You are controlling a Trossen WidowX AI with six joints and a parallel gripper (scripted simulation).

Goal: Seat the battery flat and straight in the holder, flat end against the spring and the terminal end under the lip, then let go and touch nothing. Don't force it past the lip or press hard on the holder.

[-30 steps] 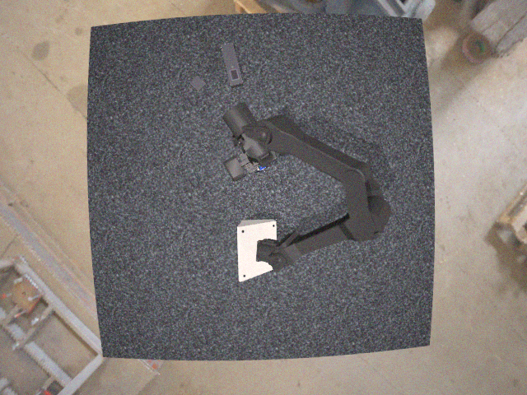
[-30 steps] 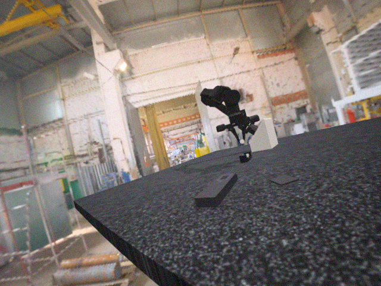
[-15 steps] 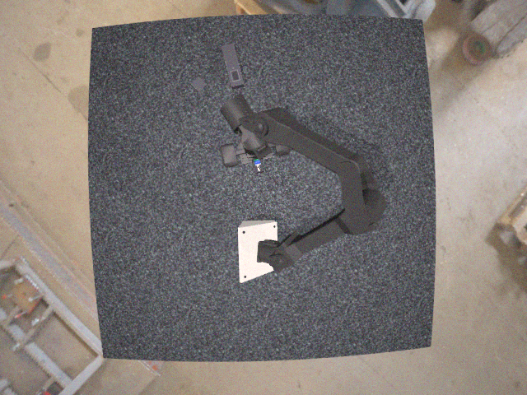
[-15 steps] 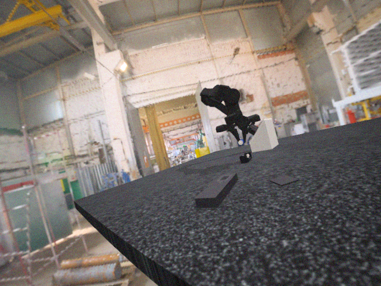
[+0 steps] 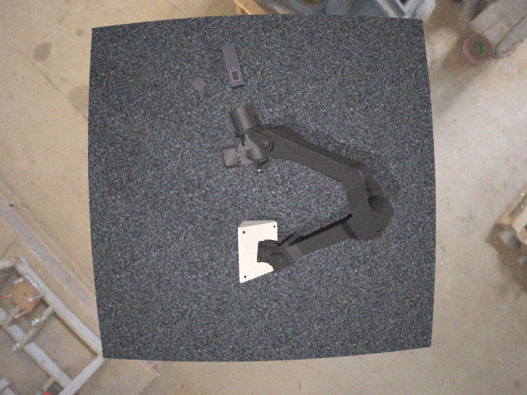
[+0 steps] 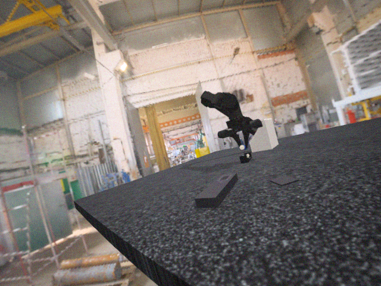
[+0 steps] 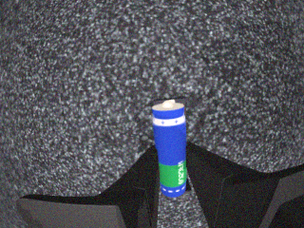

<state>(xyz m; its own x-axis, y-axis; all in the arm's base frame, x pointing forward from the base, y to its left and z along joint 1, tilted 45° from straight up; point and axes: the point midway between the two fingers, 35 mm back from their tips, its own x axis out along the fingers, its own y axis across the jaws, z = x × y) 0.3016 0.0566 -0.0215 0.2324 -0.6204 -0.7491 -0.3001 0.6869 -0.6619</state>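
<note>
My gripper tip is now 50 mm past the spring, 20 mm to the left of it and 40 mm above it. The rest, counted from my gripper tip: dark square tile: 250 mm ahead, 220 mm to the left, 50 mm below; then green battery: 10 mm above; then dark rectangular block: 320 mm ahead, 100 mm to the left, 40 mm below.
</note>
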